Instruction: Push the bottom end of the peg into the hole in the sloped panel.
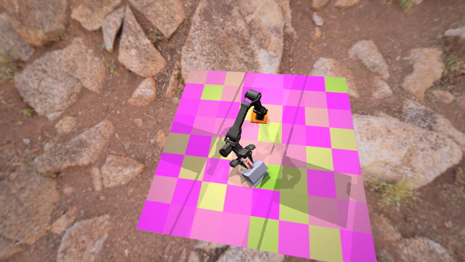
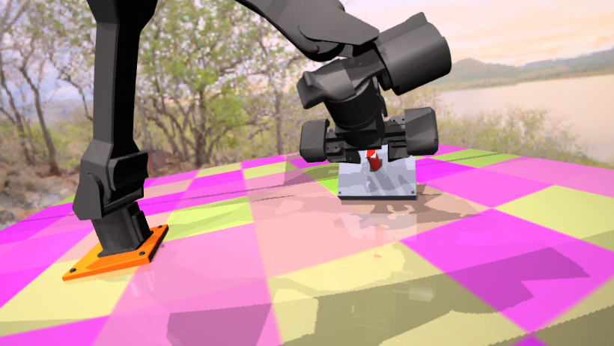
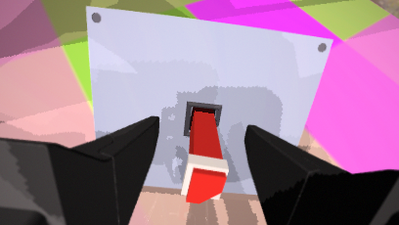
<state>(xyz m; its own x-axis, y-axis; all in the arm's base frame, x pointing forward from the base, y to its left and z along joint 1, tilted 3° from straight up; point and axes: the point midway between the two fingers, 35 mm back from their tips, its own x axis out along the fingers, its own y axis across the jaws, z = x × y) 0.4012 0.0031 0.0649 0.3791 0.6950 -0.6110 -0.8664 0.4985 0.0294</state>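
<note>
My gripper tip is 1 cm to the left of the red peg, 1 cm below it and 1 cm past it. Round my gripper tip: grey sloped panel 3 cm to the left, 3 cm below, 2 cm ahead.
</note>
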